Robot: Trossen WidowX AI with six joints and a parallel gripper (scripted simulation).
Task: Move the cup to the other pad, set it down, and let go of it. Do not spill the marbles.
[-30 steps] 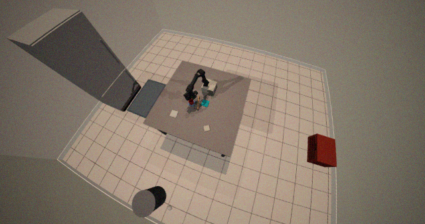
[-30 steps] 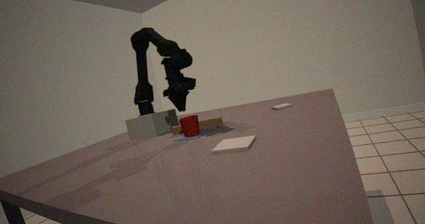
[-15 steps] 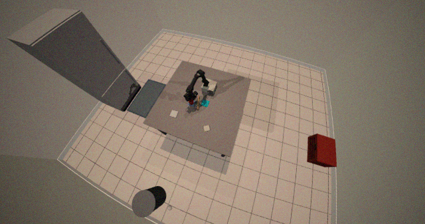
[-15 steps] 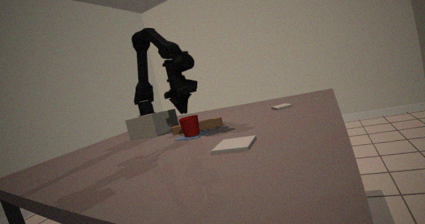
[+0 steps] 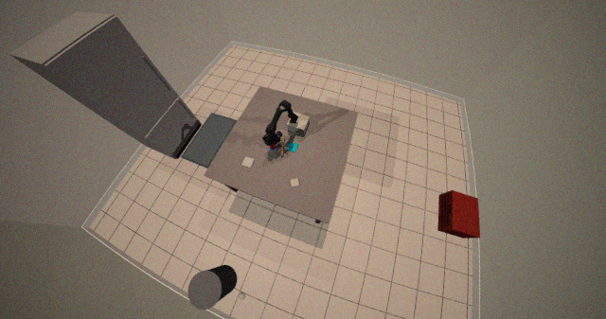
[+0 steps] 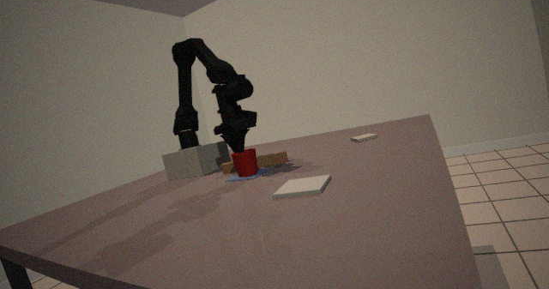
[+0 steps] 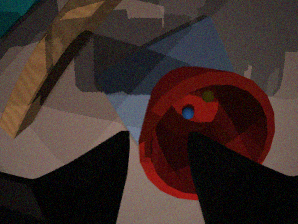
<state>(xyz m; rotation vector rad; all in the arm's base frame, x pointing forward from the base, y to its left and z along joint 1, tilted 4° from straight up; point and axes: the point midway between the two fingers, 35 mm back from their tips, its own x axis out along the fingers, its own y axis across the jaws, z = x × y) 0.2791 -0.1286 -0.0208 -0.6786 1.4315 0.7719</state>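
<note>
My gripper tip is now 20 mm short of the cup, 20 mm to the left of it and 30 mm above it. Also, from my gripper tip: blue pad: 20 mm ahead, 10 mm to the right, 70 mm below; then wooden bar: 80 mm to the left, 60 mm below; then teal pad: 20 mm behind, 180 mm to the left, 70 mm below.
</note>
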